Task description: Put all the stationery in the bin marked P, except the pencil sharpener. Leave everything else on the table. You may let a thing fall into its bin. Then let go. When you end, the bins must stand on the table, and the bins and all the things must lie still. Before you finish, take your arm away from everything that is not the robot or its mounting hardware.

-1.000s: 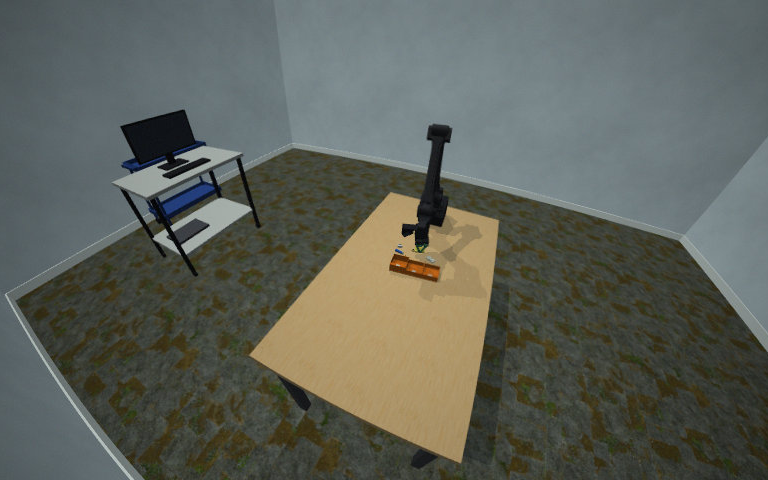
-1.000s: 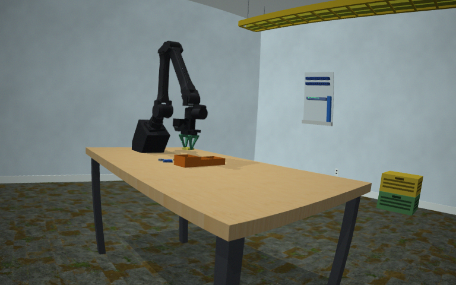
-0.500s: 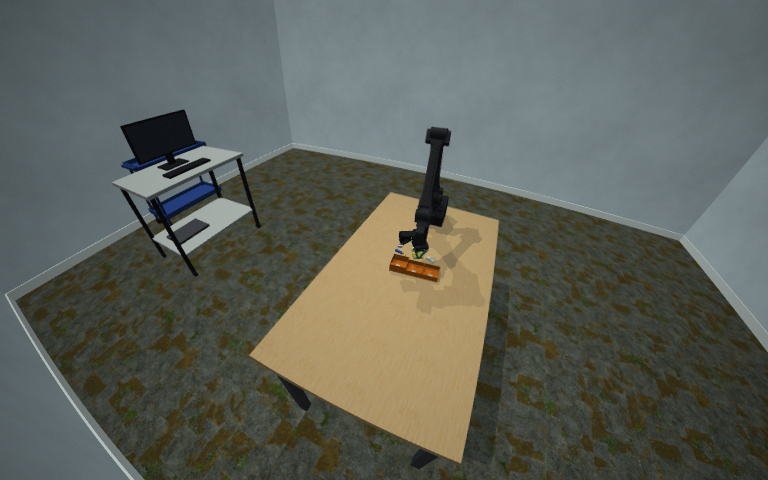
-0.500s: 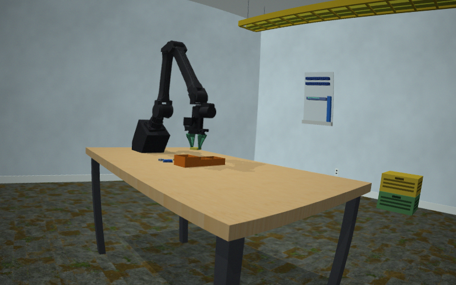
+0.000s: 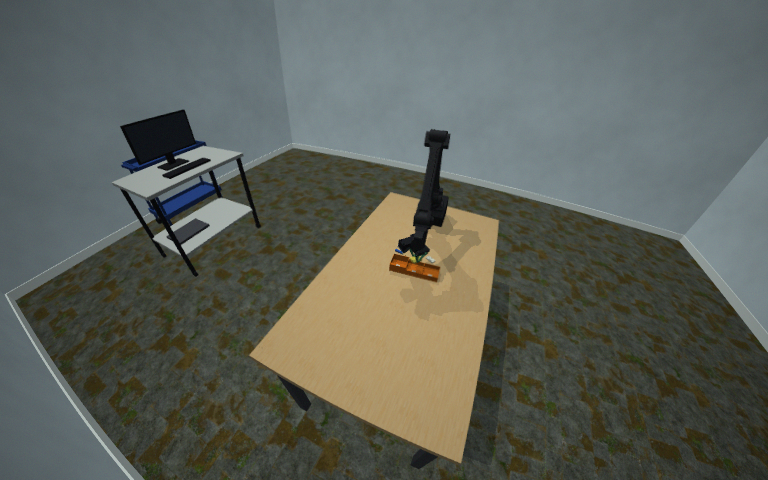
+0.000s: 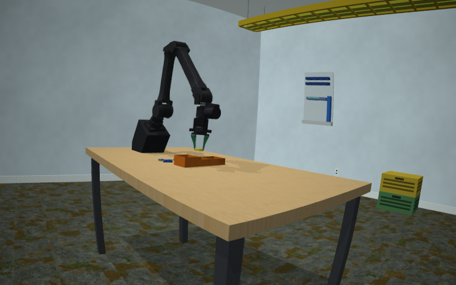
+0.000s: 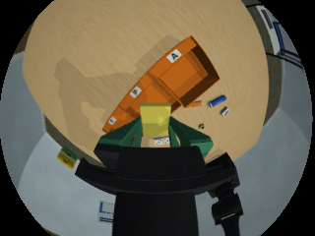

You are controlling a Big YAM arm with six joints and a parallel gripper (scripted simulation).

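Right now the yellow pad is right at my hand. Round my hand: white dotted tile 9 cm behind, 8 cm to the left, 7 cm below; orange stick 7 cm behind, 5 cm to the right, 7 cm below; orange bin 1 cm ahead, 5 cm below.
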